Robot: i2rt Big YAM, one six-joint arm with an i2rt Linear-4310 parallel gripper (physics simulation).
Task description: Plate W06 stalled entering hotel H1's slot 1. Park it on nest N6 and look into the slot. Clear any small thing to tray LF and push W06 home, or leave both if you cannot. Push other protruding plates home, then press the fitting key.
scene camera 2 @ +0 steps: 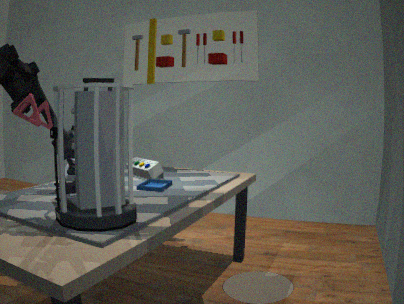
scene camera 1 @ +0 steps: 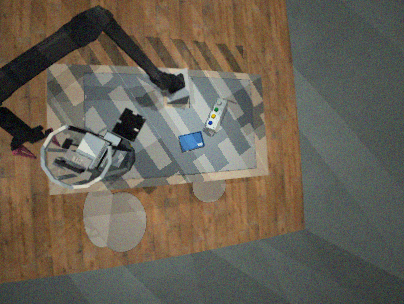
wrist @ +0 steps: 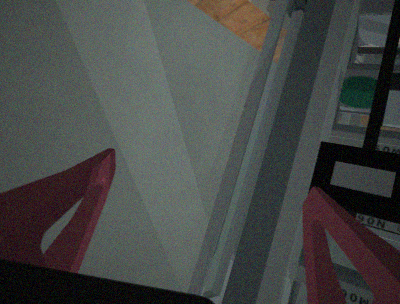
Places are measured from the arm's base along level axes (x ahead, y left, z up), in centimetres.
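Pixels of known places: gripper, fingertip midpoint: [scene camera 2: 46,126] [scene camera 1: 48,152] [wrist: 212,177]; arm's base, origin of the base link: [scene camera 1: 176,84].
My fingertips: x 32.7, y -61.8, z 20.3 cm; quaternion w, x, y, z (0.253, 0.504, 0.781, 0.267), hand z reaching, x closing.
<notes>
For each thing: its top centre in the pictures, then the offset to it from my fingertips. "*": a spot on its surface instead. Level surfaces: height alone.
- Hotel H1, middle of its top: [scene camera 2: 92,79] [scene camera 1: 72,155] dx +4.6, dy +16.0, dz +12.7 cm
- green rounded thing, middle of its top: [wrist: 358,100] dx +5.3, dy +13.9, dz -11.3 cm
- black square frame, surface spot: [wrist: 322,157] * dx -1.5, dy +4.9, dz -2.7 cm
- blue tray, middle of its top: [scene camera 2: 154,182] [scene camera 1: 192,141] dx +3.6, dy +65.7, dz -26.3 cm
- key box, middle of its top: [scene camera 2: 143,159] [scene camera 1: 218,113] dx -10.5, dy +85.3, dz -19.6 cm
- black notched rectangle, surface spot: [scene camera 1: 129,125] * dx -11.4, dy +29.7, dz -22.0 cm
- table, its level: dz -29.3 cm
Hotel H1 [scene camera 1: 91,146] [scene camera 2: 90,150] [wrist: 300,150] stands upright at the mat's left end. My gripper [scene camera 1: 39,144] [scene camera 2: 46,128] [wrist: 212,177] is open and empty, high by the hotel's upper left side. In the wrist view one finger is left of the hotel wall and the other overlaps the shelves. A green rounded thing [wrist: 359,91] shows inside, among plates with upside-down labels; W06 I cannot single out. A black square frame [wrist: 322,157] shows by the right fingertip. A blue tray [scene camera 1: 191,142] [scene camera 2: 155,185] and a key box [scene camera 1: 216,116] [scene camera 2: 147,167] are on the mat.
A black notched rectangle [scene camera 1: 129,125] is beside the hotel; I cannot tell if it is a nest. The arm's base [scene camera 1: 172,81] is at the mat's back edge. The table [scene camera 2: 150,235] ends in front of the hotel. A tool board [scene camera 2: 220,72] hangs on the wall.
</notes>
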